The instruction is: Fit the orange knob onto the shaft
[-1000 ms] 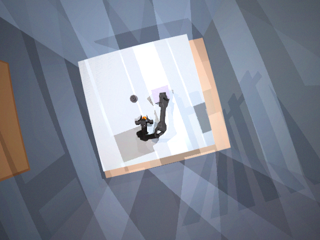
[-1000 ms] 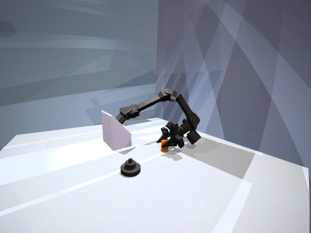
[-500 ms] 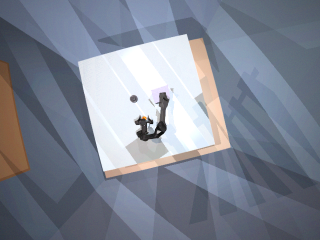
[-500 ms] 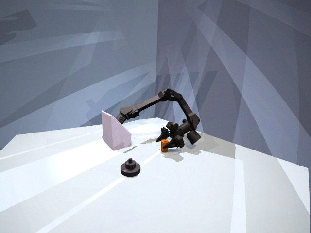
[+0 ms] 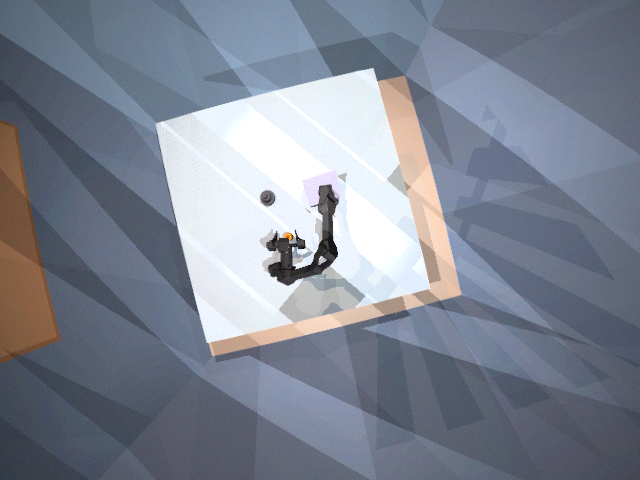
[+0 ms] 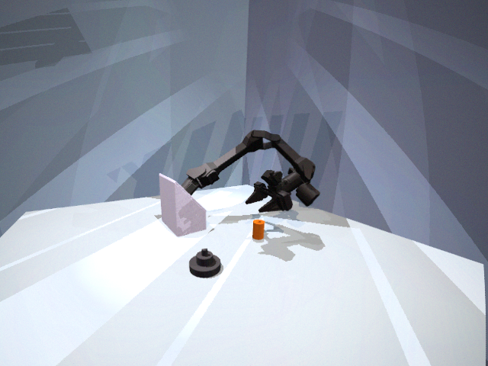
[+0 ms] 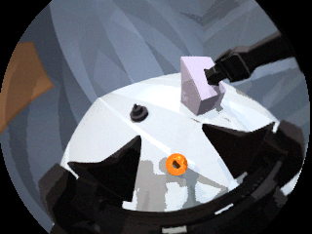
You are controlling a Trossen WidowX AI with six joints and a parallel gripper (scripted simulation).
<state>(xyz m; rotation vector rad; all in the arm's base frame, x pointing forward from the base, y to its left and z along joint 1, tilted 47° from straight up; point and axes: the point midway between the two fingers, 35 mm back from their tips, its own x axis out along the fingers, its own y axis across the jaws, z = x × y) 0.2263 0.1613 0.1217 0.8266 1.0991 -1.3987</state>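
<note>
My gripper tip is 3 cm to the right of the orange knob and 9 cm above it. The rest, counted from my gripper tip: dark round pedestal (9 cm ahead, 20 cm to the right, 9 cm below).
</note>
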